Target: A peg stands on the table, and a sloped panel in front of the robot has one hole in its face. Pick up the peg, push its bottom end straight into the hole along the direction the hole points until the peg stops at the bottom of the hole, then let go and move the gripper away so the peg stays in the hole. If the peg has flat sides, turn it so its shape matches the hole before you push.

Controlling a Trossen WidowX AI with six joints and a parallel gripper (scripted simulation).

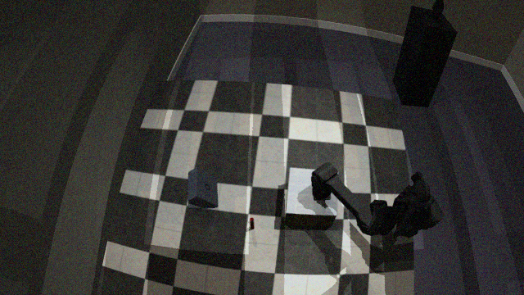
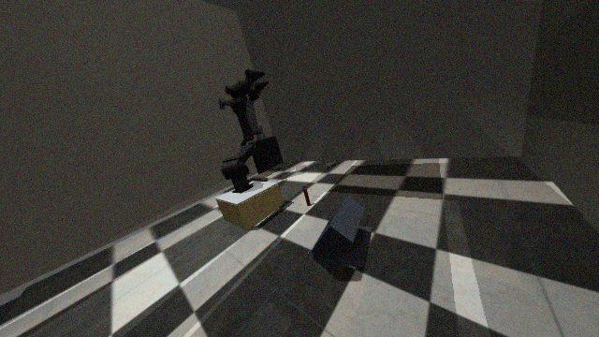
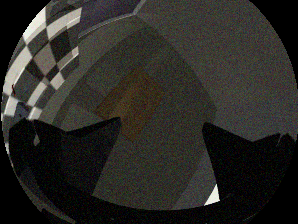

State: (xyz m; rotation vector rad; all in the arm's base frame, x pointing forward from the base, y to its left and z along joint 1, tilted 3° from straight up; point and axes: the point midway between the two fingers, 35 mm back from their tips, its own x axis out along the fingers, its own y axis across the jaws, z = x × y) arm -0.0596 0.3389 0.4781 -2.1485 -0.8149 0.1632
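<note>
Right now the red peg is 510 mm below my gripper tip, 290 mm to the right of it and 290 mm ahead of it. Also, from my gripper tip: dark sloped panel (530 mm below, 480 mm ahead, 430 mm to the right).
</note>
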